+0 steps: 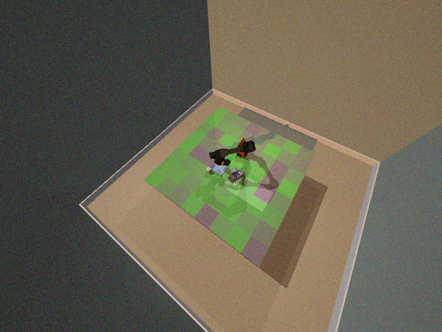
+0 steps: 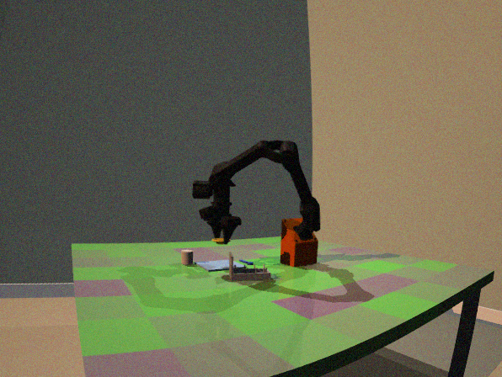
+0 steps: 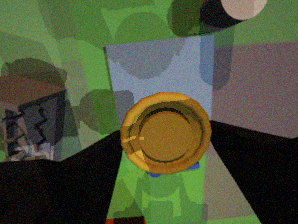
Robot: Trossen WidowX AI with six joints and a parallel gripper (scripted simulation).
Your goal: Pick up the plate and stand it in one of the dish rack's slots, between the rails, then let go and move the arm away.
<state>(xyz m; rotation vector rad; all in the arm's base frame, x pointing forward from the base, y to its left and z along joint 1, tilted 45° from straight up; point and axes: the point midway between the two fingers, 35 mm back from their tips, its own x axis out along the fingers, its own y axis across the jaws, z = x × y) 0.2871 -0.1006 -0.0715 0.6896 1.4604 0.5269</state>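
The dish rack is 18 cm to the left of my gripper tip and 7 cm below it. The rest, counted from my gripper tip: light blue sheet 1 cm to the right, 9 cm below; plate 1 cm above.
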